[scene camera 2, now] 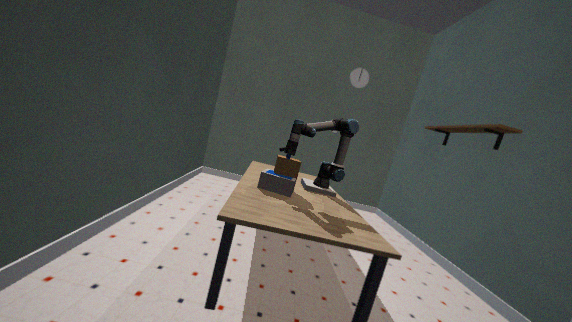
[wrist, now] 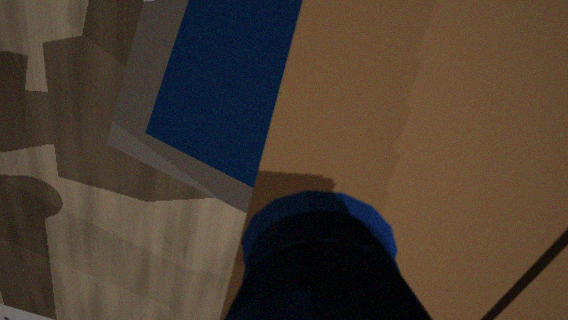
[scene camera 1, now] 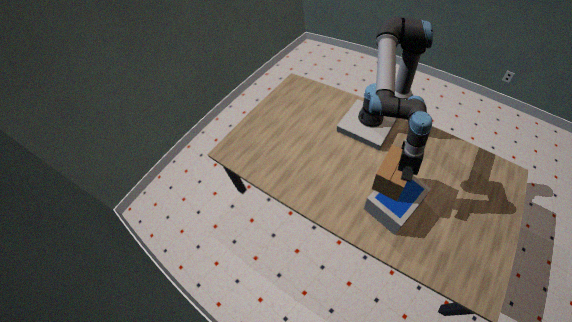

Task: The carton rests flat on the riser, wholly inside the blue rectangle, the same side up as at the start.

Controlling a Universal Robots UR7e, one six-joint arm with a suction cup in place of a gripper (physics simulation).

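Places are measured from the arm's base along level axes (x down, y back, z left), in metres.
Where they show: hand at its tool point: (scene camera 2: 287,160) (wrist: 307,216); arm's base at its link origin: (scene camera 2: 320,185) (scene camera 1: 370,118).
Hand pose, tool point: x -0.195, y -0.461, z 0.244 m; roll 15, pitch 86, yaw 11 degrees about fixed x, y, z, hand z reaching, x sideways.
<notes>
Things, the pixels of their top centre, and the offset from my tool point. Level surfaces: height alone.
- brown carton at its top centre: (scene camera 1: 397,164) (scene camera 2: 289,158) dx -0.012, dy +0.025, dz -0.046 m
- grey riser at its top centre: (wrist: 302,58) (scene camera 1: 400,193) (scene camera 2: 280,174) dx +0.117, dy -0.029, dz +0.007 m
- blue rectangle at its top centre: (wrist: 302,58) (scene camera 1: 400,193) (scene camera 2: 280,174) dx +0.117, dy -0.029, dz +0.007 m
- wooden table at its surface level: dx +0.238 m
The brown carton (scene camera 1: 390,176) (scene camera 2: 287,166) (wrist: 425,110) hangs from my suction cup (scene camera 2: 288,156) (wrist: 320,220), which is pressed on its top near one edge. The carton looks about level, low over the grey riser (scene camera 1: 382,216) (scene camera 2: 276,185) (wrist: 150,75). I cannot tell whether its underside touches the riser. The blue rectangle (scene camera 1: 400,207) (scene camera 2: 272,172) (wrist: 220,85) shows beside the carton. In scene camera 1 the carton covers the rectangle's far-left part and reaches towards the riser's far-left side. The rectangle's edges on that side are hidden.
The wooden table (scene camera 1: 280,135) (scene camera 2: 250,200) carries the riser and the arm's pale base plate (scene camera 1: 357,131) (scene camera 2: 310,187), which stands behind the riser in scene camera 1. The arm's shadow falls across the table. A wall shelf (scene camera 2: 472,129) is at the right in scene camera 2.
</notes>
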